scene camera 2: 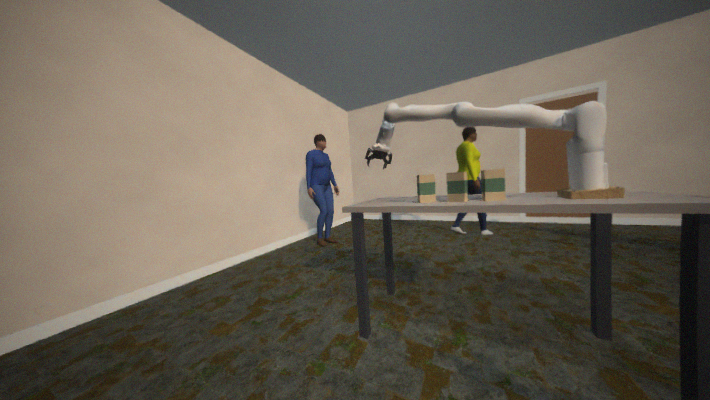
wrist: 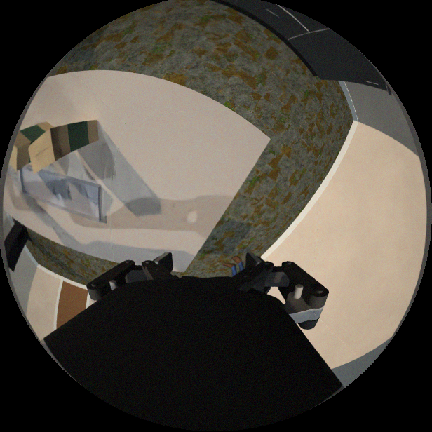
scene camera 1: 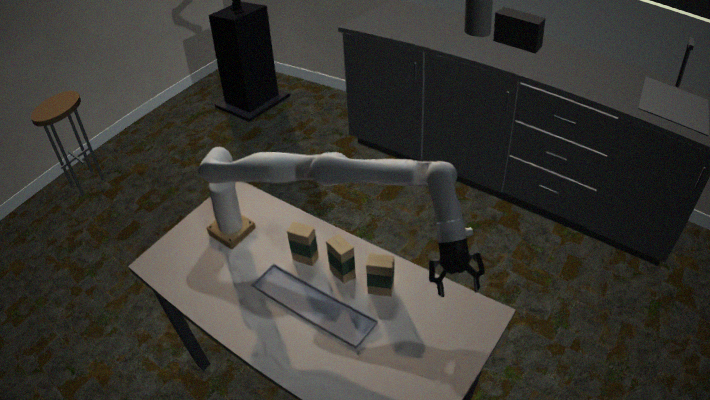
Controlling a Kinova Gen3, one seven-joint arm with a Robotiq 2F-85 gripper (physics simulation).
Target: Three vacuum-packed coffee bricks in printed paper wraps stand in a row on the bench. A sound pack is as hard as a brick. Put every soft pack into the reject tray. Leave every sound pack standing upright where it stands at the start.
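Seen in the pictures: gripper, fingertip midpoint: (scene camera 2: 375, 166) (scene camera 1: 459, 294); arm's base, origin of the base link: (scene camera 2: 586, 188) (scene camera 1: 230, 224).
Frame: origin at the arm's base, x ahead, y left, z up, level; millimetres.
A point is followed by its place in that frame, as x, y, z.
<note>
Three tan coffee packs with green bands stand upright in a row on the bench. The pack nearest the arm's base (scene camera 1: 302, 243) (scene camera 2: 494, 185), the middle pack (scene camera 1: 341, 258) {480, 62, 90} (scene camera 2: 457, 187) {445, 118, 36} and the far-end pack (scene camera 1: 380, 274) {604, 91, 73} (scene camera 2: 426, 188) {581, 135, 39} (wrist: 77, 137) stand apart. Which are soft cannot be told by eye. The shallow reject tray (scene camera 1: 295, 295) {389, -71, -30} (wrist: 87, 197) lies beside the row, with no pack in it; it does not show in scene camera 2. My gripper (scene camera 1: 458, 291) {870, 85, 178} (scene camera 2: 377, 166) {870, 85, 178} (wrist: 208, 261) is open and empty, high above the bench's far end, beyond the far-end pack.
The bench (scene camera 1: 450, 325) {847, 118, -33} (scene camera 2: 530, 206) {208, 241, -40} (wrist: 200, 135) carries the arm's wooden base plate (scene camera 1: 232, 240) {62, -46, -4} (scene camera 2: 590, 193) {10, 64, -13}. A dark cabinet (scene camera 1: 465, 110) stands behind, with a stool (scene camera 1: 56, 107) and a black pedestal (scene camera 1: 247, 60). Two people (scene camera 2: 320, 170) (scene camera 2: 468, 160) stand beyond the bench.
</note>
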